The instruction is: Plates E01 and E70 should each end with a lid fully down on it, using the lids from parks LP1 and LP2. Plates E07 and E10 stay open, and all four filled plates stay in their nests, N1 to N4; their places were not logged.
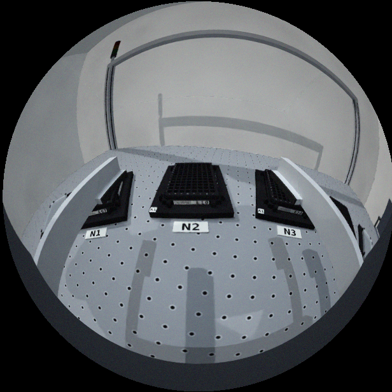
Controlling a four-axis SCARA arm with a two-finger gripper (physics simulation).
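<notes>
My gripper (198, 160) is open and empty, low over the board, its two fingers to either side of nest N2 (192, 215). A dark gridded plate (193, 181) without a lid sits in N2; its front label reads E10. To the left, partly behind the left finger, a plate (115, 196) sits in nest N1 (128, 192); its small label appears to read E07. To the right, partly behind the right finger, a plate (280, 189) sits in nest N3 (263, 200); its label starts with E7, the last character unclear. Parks LP1 and LP2 cannot be made out.
A dark nest (344, 212) shows partly beyond the right finger. Name cards N1 (96, 233), N2 (190, 227) and N3 (289, 231) lie in front of the nests on the perforated board (240, 280). A post (109, 107) with a signal light (116, 49) stands at the back left.
</notes>
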